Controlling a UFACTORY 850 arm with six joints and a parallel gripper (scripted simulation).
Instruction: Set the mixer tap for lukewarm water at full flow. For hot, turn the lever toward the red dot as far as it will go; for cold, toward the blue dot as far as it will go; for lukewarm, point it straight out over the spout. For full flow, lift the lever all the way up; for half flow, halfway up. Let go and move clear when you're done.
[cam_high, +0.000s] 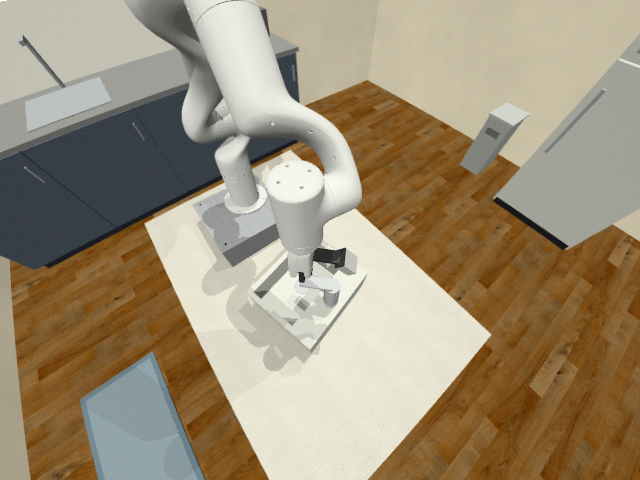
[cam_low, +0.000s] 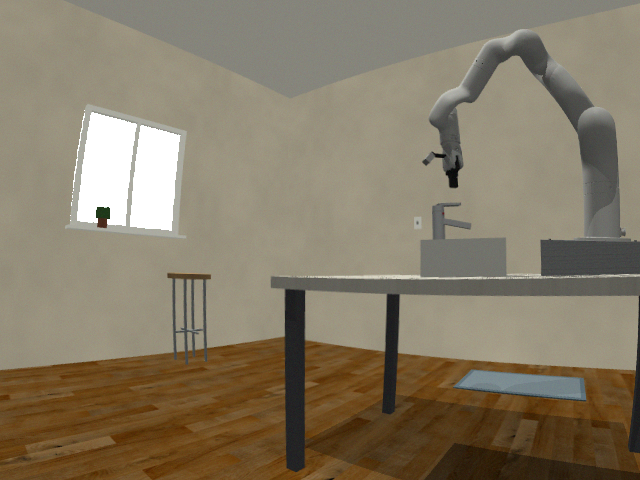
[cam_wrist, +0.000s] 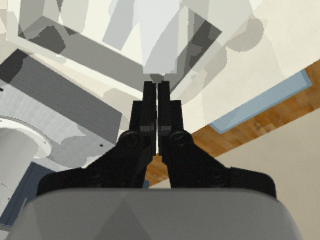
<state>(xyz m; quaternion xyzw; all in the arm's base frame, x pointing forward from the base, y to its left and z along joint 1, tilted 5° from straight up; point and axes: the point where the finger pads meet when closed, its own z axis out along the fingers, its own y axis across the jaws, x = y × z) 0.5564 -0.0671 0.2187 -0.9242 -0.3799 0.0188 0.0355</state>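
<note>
The grey lever is 20 mm ahead of my hand, 20 mm to the left of it and 90 mm below it. Also, from my hand: grey mixer tap: 40 mm ahead, 30 mm to the left, 140 mm below; then sink basin: 60 mm behind, 30 mm to the left, 320 mm below.
</note>
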